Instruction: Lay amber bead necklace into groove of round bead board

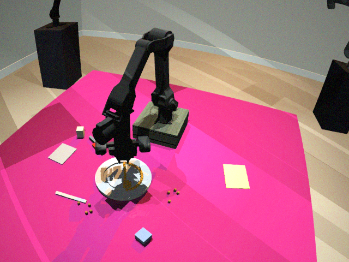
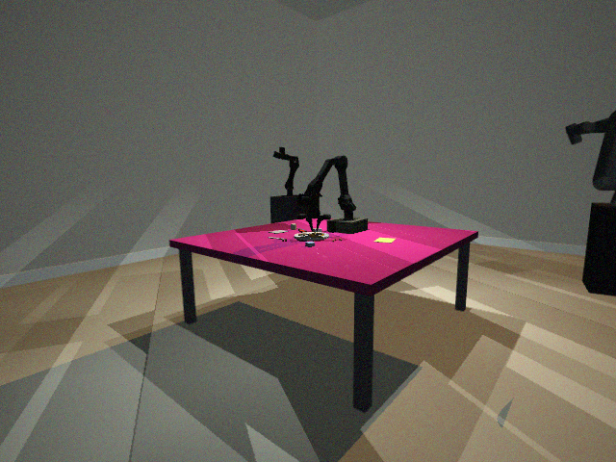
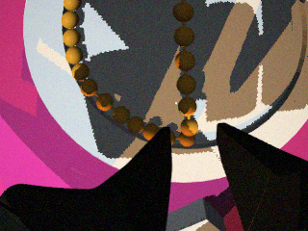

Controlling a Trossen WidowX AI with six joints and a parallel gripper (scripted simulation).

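The round bead board is 5 cm ahead of my gripper tip, 1 cm to the left of it and 1 cm below it. The rest, counted from my gripper tip: white block: 10 cm behind, 4 cm to the right, 1 cm below; red-handled tool: 14 cm to the right, 8 cm behind, 2 cm below; white strip: 19 cm ahead, 14 cm to the right, 2 cm below.
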